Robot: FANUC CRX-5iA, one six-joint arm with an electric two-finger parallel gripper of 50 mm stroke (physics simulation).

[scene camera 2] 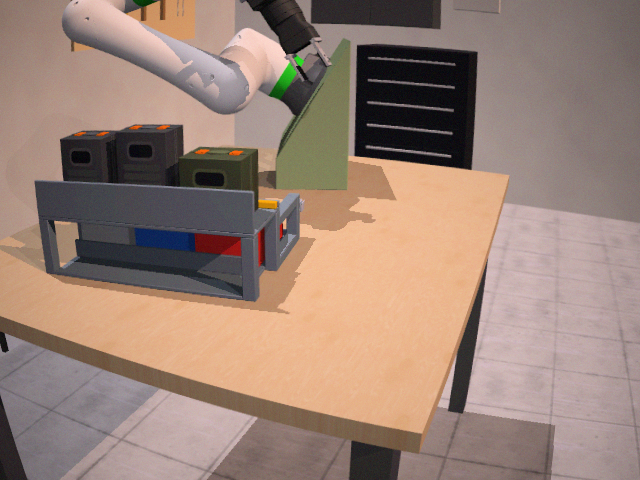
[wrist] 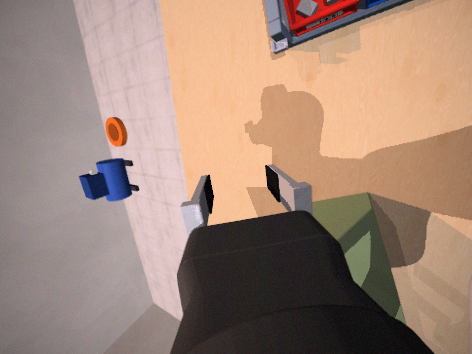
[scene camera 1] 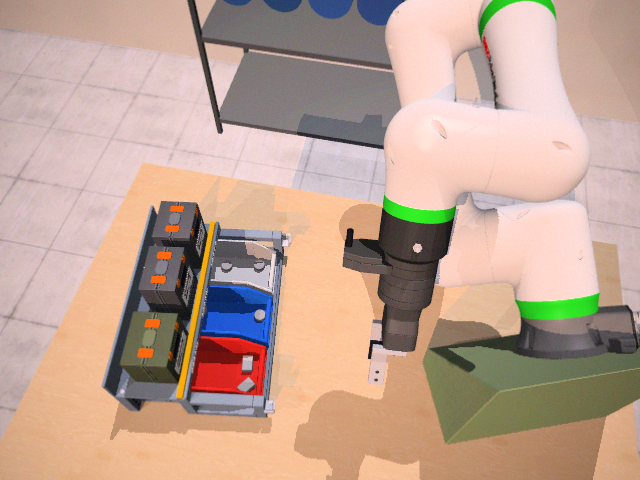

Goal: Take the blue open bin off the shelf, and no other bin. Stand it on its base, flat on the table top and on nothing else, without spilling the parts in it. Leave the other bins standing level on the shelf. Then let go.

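Frame: origin at the arm's base, x back, y right, z up, level; centimetres.
Seen in the pictures: gripper, fingertip midpoint: [scene camera 2: 317,73] [wrist: 239,181] [scene camera 1: 375,370]; arm's base, link origin: [scene camera 2: 311,91] [scene camera 1: 563,347].
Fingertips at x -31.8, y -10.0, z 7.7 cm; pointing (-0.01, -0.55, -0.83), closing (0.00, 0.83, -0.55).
Note:
Pixels of each thing's middle, then the offset from my fingertips to it. Level surfaces: height alone.
- blue open bin, body centre: [scene camera 2: 181,224] [scene camera 1: 228,316] dx -29.1, dy +16.2, dz -24.2 cm
- red bin, body centre: [scene camera 2: 241,229] [scene camera 1: 219,369] dx -28.6, dy +5.0, dz -24.2 cm
- light grey bin, body centre: [scene camera 2: 127,220] [scene camera 1: 235,268] dx -29.9, dy +27.4, dz -24.2 cm
- olive green case, body centre: [scene camera 2: 219,183] [scene camera 1: 156,347] dx -38.2, dy +4.4, dz -13.6 cm
- yellow bar, body centre: [scene camera 1: 198,302] dx -34.2, dy +15.9, dz -17.8 cm
- wooden table, surface height: dz -28.6 cm
A blue open bin [scene camera 1: 235,312] [scene camera 2: 164,239] stands on the lower level of the grey shelf [scene camera 1: 227,403] [scene camera 2: 144,206], between a red bin [scene camera 1: 219,364] [scene camera 2: 218,244] and a light grey bin [scene camera 1: 240,274] [scene camera 2: 105,232]. A round grey part lies in the blue bin, two in the grey bin, and two angular parts in the red bin. A corner of the blue bin [wrist: 377,2] shows at the top of the wrist view. My gripper [scene camera 2: 312,71] [wrist: 239,181] is open and empty, high above the table and well apart from the shelf, near the green pedestal.
Two dark cases [scene camera 1: 175,222] [scene camera 1: 164,276] and an olive green case [scene camera 1: 149,343] [scene camera 2: 219,170] stand on the shelf's upper level, behind a yellow bar [scene camera 1: 197,310]. The green pedestal [scene camera 1: 542,408] [scene camera 2: 323,149] carries the arm on the wooden table [scene camera 1: 330,248] [scene camera 2: 361,310].

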